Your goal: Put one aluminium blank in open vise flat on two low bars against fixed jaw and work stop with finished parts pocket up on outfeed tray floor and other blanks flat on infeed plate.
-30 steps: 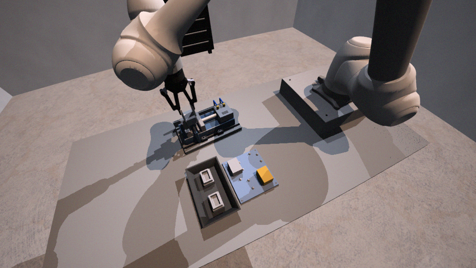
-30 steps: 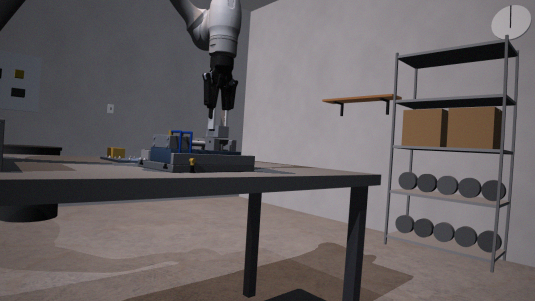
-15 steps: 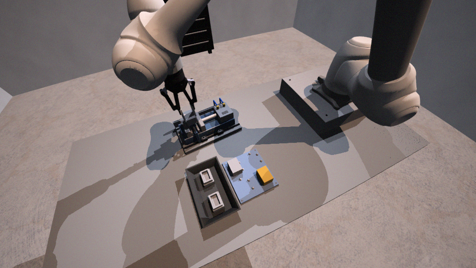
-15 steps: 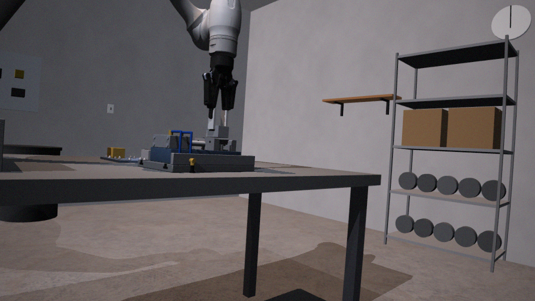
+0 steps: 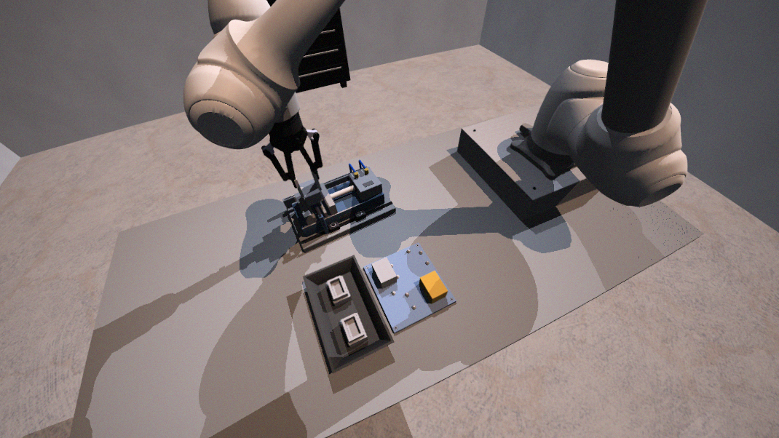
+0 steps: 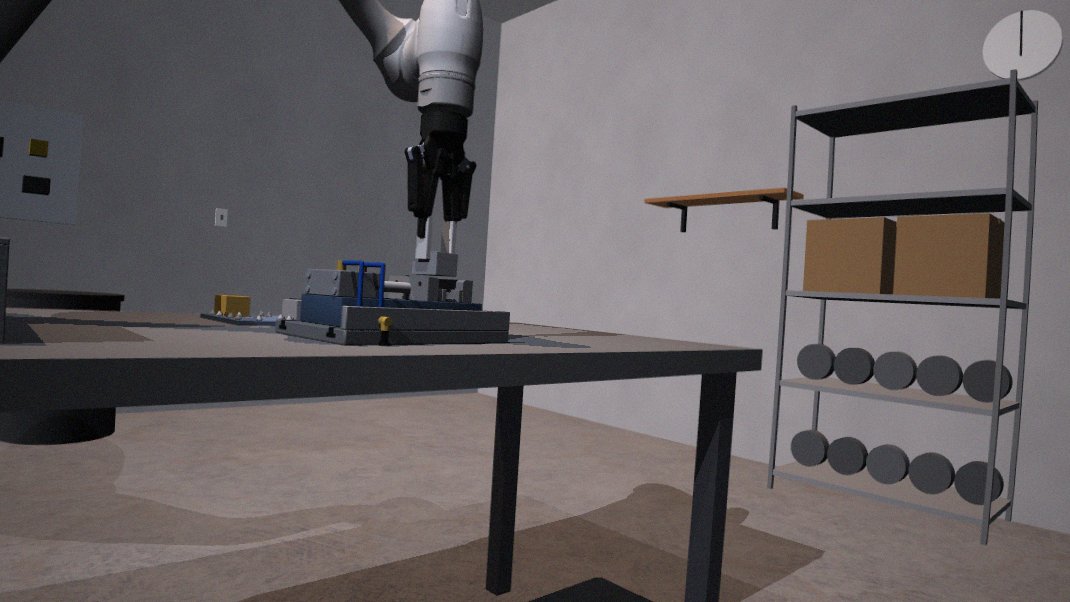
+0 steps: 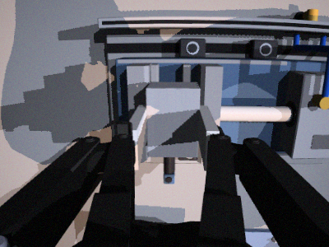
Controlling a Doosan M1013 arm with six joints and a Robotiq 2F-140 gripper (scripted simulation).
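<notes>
My hand is 50 mm to the right of the work stop and 70 mm above it. The rest, counted from my hand: vise hose block: 160 mm behind, 80 mm below; piston rod: 90 mm behind, 80 mm below; vise: 70 mm behind, 120 mm below.
</notes>
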